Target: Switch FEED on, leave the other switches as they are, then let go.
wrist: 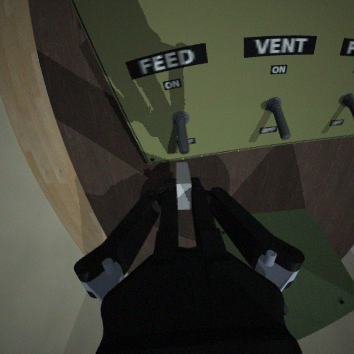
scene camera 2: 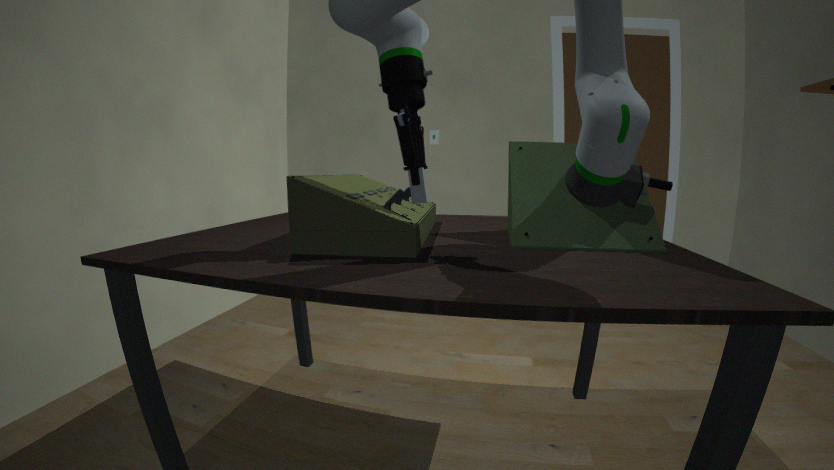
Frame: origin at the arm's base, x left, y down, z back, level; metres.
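Where they show: gripper, fingertip midpoint: [wrist: 181, 171] [scene camera 2: 420, 203]; arm's base at its link origin: [scene camera 2: 594, 184].
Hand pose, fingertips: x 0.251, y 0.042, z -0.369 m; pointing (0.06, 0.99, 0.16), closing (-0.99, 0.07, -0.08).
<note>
Each offset is from my fingertips to the top centre of the thing. "pt": to the spot under its first point. Level surfaces: height alone.
The sloped green switch panel [scene camera 2: 350, 224] [wrist: 225, 85] stands on the table. The FEED switch @[dx +0.002, dy -0.028, dz -0.057 m] [wrist: 182, 134] is a dark toggle lever under its FEED and ON labels; it tilts down, away from ON. The VENT switch @[dx -0.115, dy -0.028, dz -0.085 m] [wrist: 279, 120] beside it also tilts away from ON. A third switch @[pt dx -0.223, dy +0.001, dz -0.126 m] [wrist: 349, 102] is cut by the right edge of the wrist view. My gripper [scene camera 2: 418, 198] [wrist: 181, 171] is shut and empty. Its fingertips are just beyond the free end of the FEED lever, on the side away from ON; whether they touch it cannot be told.
The dark table top @[dy +0.099 m] [scene camera 2: 373, 286] [wrist: 120, 195] carries the panel. A green mounting block [scene camera 2: 539, 192] [wrist: 295, 235] stands on the table's right side in the scene view, with part of the arm in front of it. A door [scene camera 2: 653, 110] is in the back wall.
</note>
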